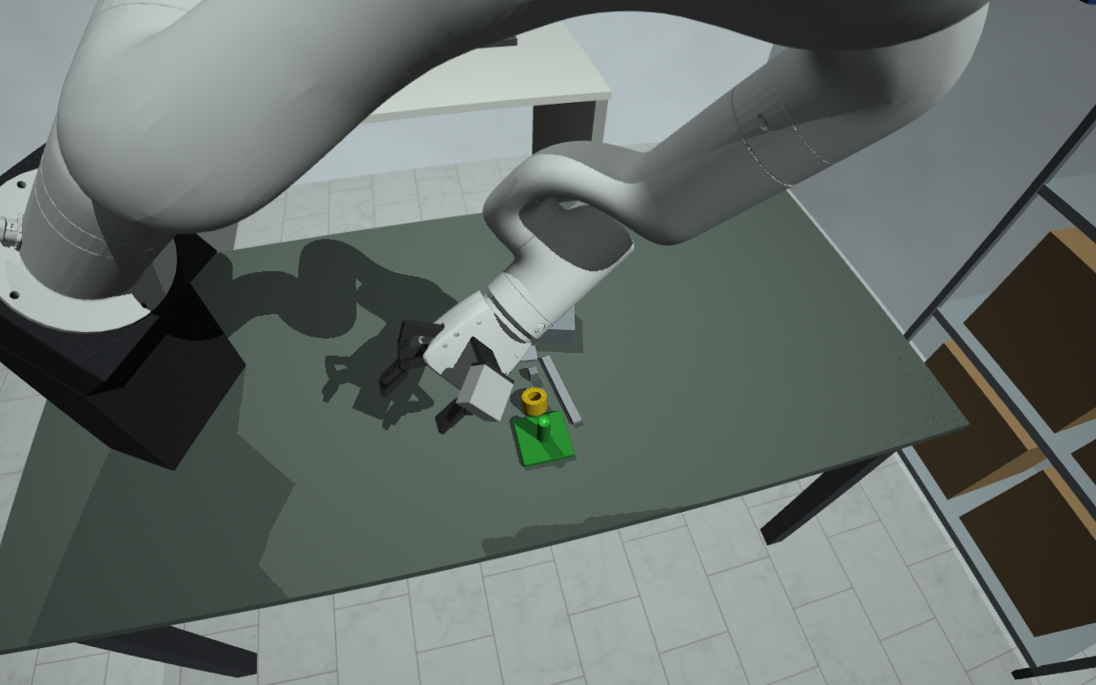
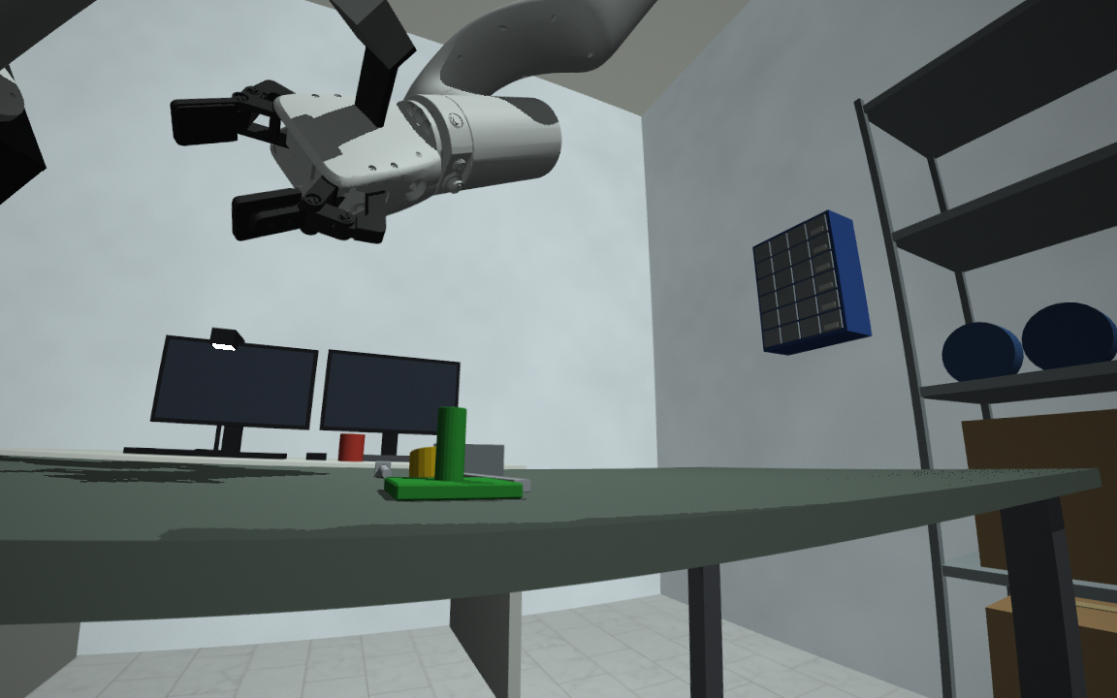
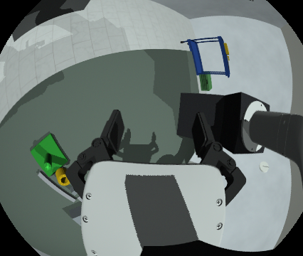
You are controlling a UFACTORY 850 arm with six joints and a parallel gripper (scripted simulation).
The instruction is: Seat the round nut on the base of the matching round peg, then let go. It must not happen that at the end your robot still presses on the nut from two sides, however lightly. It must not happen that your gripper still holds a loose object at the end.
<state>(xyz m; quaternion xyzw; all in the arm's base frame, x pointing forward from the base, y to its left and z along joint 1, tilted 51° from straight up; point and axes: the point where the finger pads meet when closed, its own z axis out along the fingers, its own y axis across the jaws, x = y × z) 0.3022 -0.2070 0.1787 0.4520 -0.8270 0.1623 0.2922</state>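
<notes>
The small grey cube lies 220 mm ahead of my hand, 190 mm below it and 60 mm to the left of it. Also, from my hand: grey bolt 230 mm ahead, 190 mm below, 180 mm to the left; grey bar 240 mm ahead, 200 mm below, 10 mm to the left; grey block 310 mm ahead, 180 mm below, 130 mm to the left.
</notes>
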